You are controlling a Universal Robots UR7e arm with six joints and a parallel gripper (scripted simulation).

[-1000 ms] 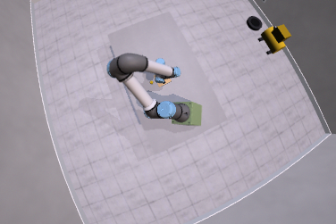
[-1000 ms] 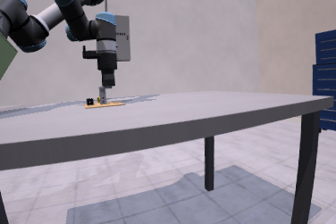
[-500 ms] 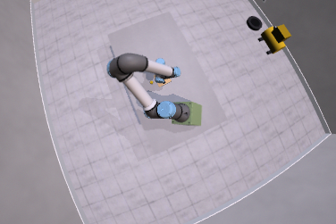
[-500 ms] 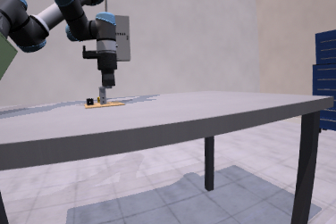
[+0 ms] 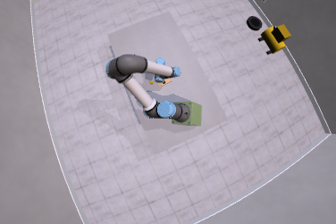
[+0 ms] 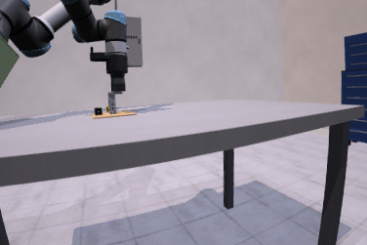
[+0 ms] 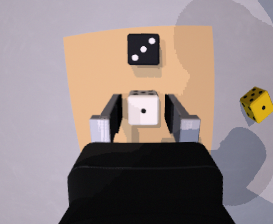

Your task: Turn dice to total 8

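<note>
My gripper is now 20 mm above the white die. Also, from my hand: mat (30 mm below); yellow die (120 mm to the left, 20 mm below).
</note>
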